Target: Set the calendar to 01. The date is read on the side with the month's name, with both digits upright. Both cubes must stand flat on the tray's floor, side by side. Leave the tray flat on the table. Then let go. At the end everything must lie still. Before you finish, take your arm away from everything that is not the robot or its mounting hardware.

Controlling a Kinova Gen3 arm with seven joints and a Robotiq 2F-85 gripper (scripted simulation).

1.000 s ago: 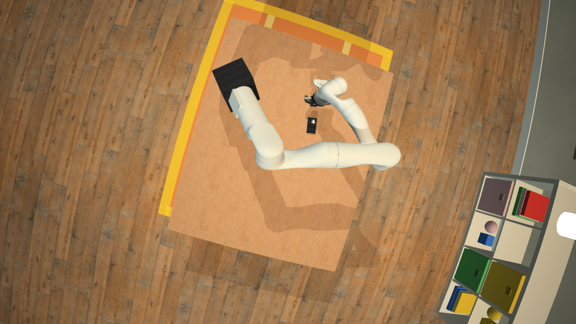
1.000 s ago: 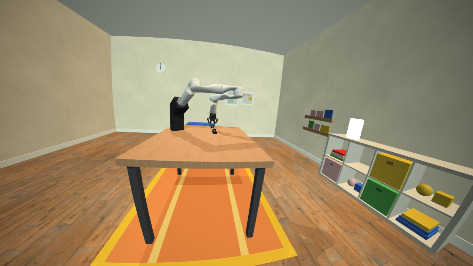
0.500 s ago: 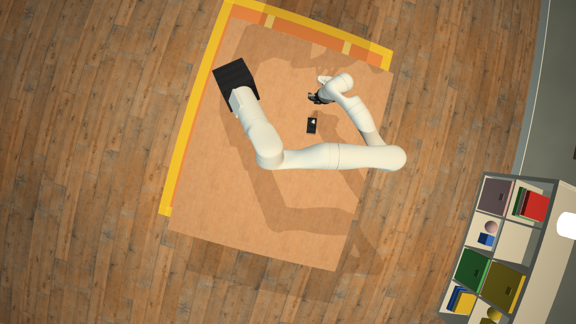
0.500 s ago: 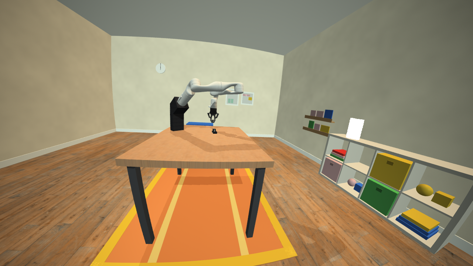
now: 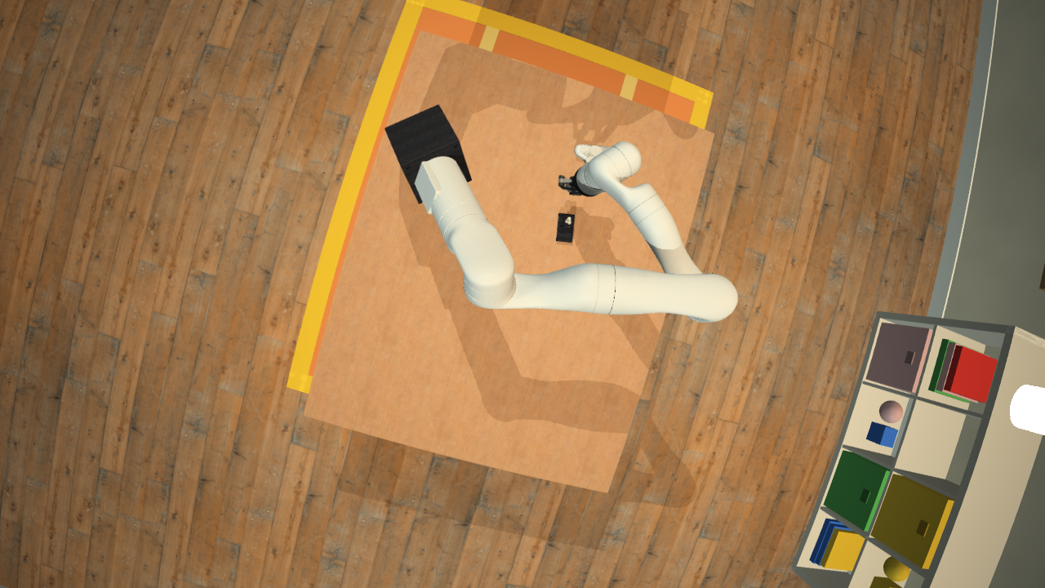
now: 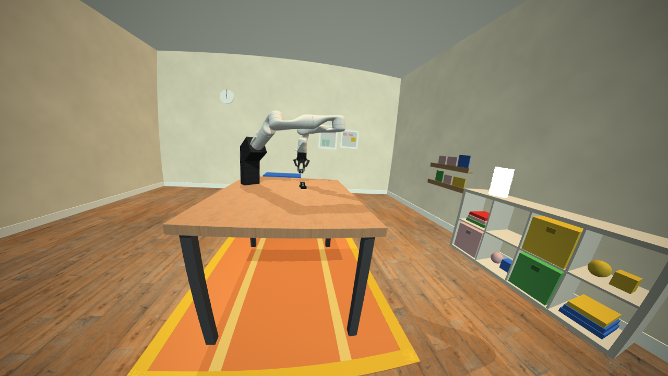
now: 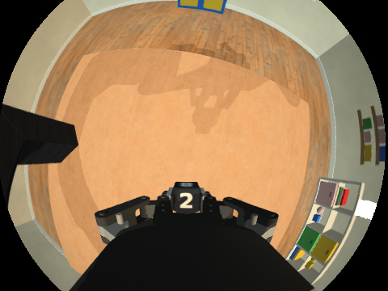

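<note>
Now: the black calendar tray 2 cm behind my hand, 9 cm to the right of it and 12 cm below it. Also, from my hand: black digit cube 1 cm below.
</note>
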